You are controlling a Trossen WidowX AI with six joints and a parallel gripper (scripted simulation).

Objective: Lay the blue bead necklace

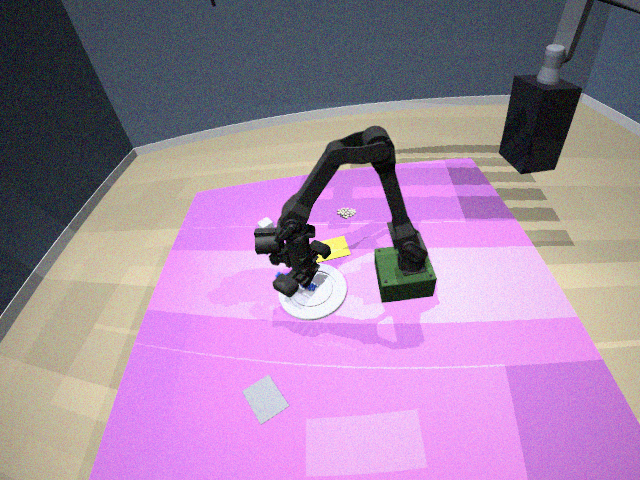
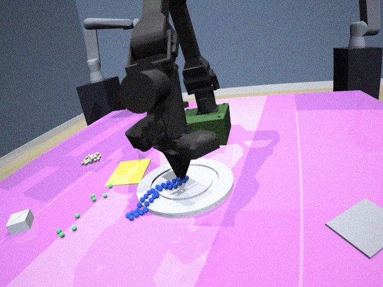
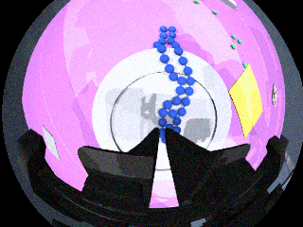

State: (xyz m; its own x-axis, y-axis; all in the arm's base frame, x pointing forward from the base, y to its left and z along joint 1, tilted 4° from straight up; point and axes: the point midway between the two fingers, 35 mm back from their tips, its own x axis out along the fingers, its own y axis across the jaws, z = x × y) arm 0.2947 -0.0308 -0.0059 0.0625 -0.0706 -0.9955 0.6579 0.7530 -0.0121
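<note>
My gripper tip is 2 cm above the round white bead board and 1 cm past it. The rest, counted from my gripper tip: yellow sheet: 16 cm to the right, 8 cm behind, 3 cm below; then grey tile: 31 cm to the left, 13 cm ahead, 3 cm below; then cube: 33 cm to the right, 14 cm ahead, 2 cm below.
</note>
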